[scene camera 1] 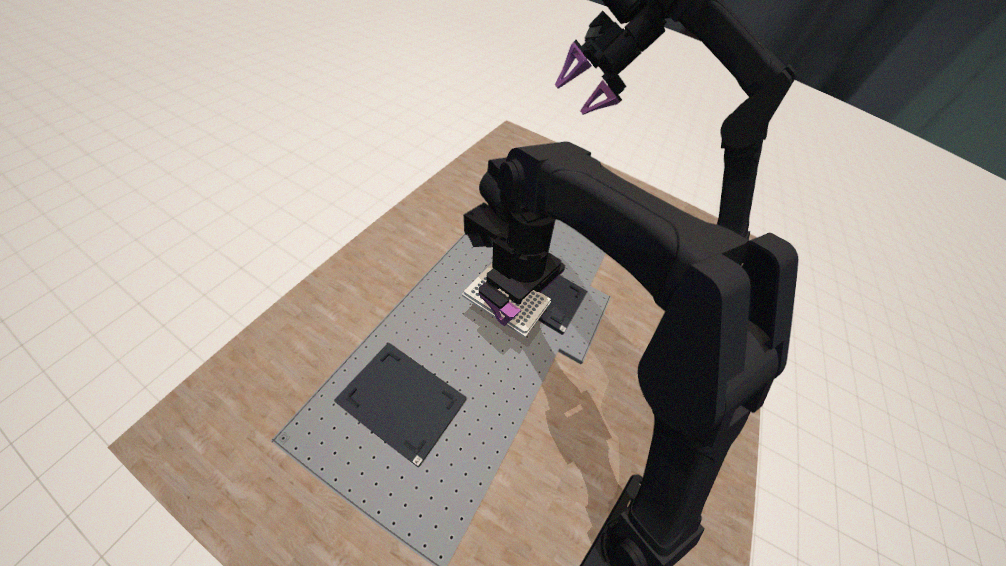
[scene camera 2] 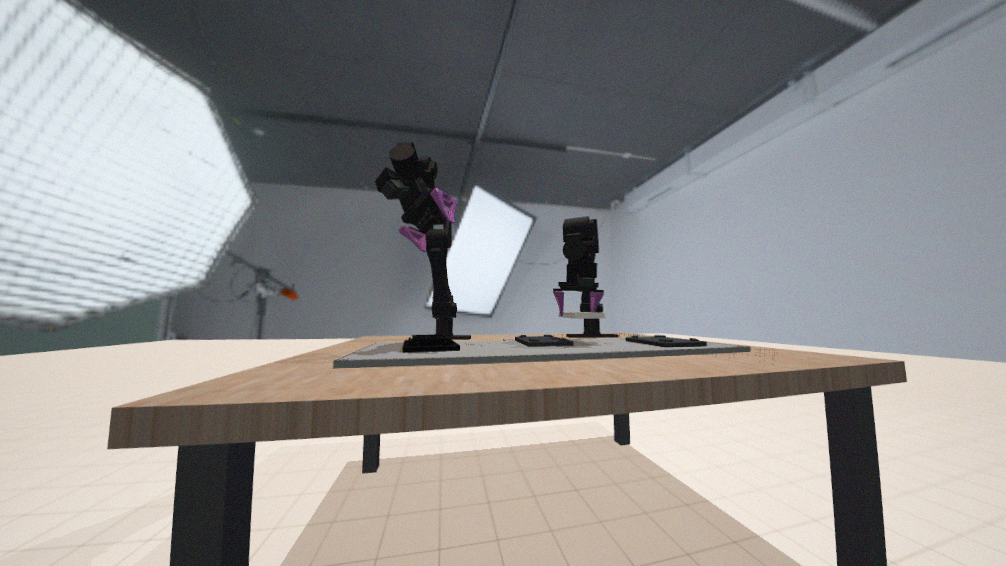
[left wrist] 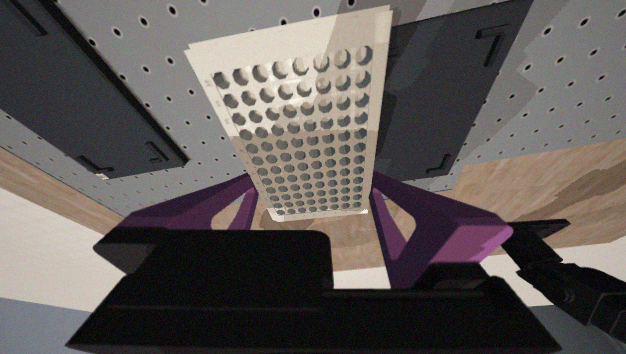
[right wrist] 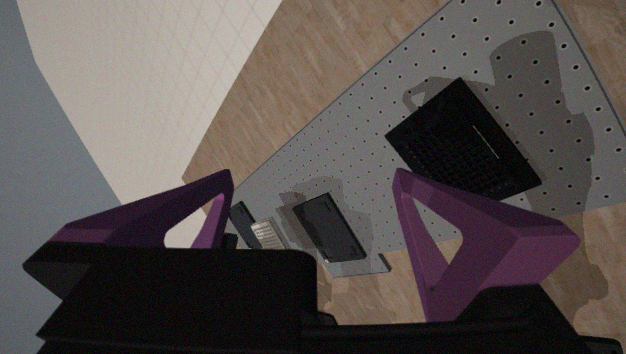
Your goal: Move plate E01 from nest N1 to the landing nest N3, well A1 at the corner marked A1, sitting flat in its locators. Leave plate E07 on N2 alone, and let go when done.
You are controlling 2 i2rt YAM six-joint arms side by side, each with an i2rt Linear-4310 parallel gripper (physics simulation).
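Observation:
My left gripper [scene camera 1: 514, 302] [scene camera 2: 578, 313] [left wrist: 313, 176] is shut on the long sides of the white well plate [scene camera 1: 536, 309] [scene camera 2: 585, 315] [left wrist: 310, 107] [right wrist: 268, 235]. It holds the plate roughly level above the board, between two empty dark nests. One nest [scene camera 1: 400, 401] [scene camera 2: 668, 342] [left wrist: 90, 100] lies at lower left in scene camera 1. The other nest [scene camera 1: 569, 301] [scene camera 2: 543, 340] [left wrist: 450, 75] [right wrist: 330, 227] lies at the plate's right there, partly hidden. Nest and plate labels are unreadable. My right gripper [scene camera 1: 570, 99] [scene camera 2: 437, 234] [right wrist: 313, 177] is open, empty and high up.
A black plate [scene camera 2: 430, 343] [right wrist: 460, 135] sits at the board's other end, hidden by my left arm in scene camera 1. The grey perforated board [scene camera 1: 365, 485] [scene camera 2: 492, 359] [right wrist: 360, 100] lies on the wooden table [scene camera 1: 211, 422] [scene camera 2: 492, 397].

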